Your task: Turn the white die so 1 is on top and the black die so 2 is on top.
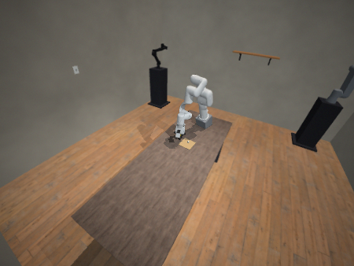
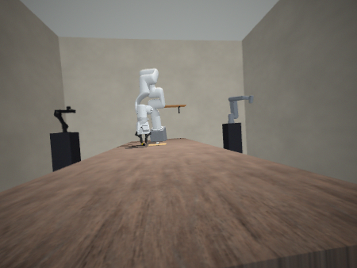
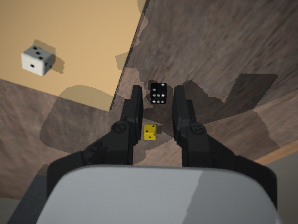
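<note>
My hand is 10 mm past the black die and 30 mm above it. The rest, counted from my hand: tan mat (10 mm ahead, 110 mm to the left, 40 mm below); then small yellow die (70 mm behind, 20 mm to the right, 30 mm below); then white die (10 mm behind, 110 mm to the left, 30 mm below).
</note>
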